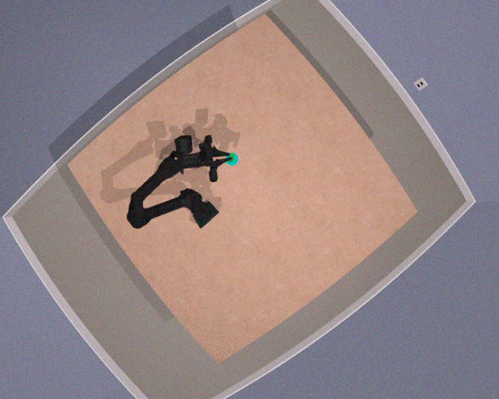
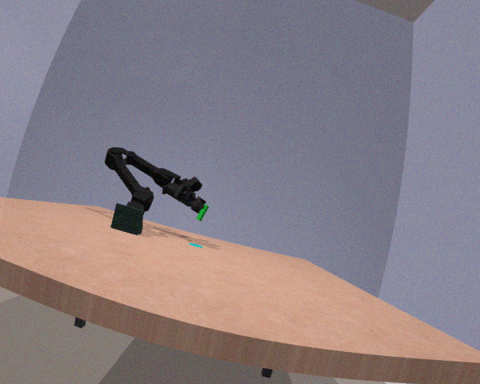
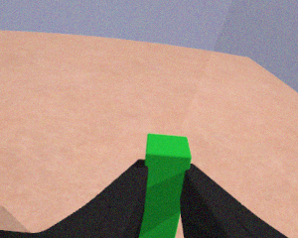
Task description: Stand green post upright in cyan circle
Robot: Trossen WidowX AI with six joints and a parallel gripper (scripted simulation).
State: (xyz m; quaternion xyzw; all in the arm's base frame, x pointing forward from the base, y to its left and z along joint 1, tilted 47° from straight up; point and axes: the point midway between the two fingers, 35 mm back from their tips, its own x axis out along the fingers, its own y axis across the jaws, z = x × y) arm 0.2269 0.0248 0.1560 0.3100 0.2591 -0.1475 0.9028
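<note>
The cyan circle is 150 mm below my gripper tip and 10 mm to the left of it. From my gripper tip the other things lie so: green post (20 mm below, 10 mm behind).
</note>
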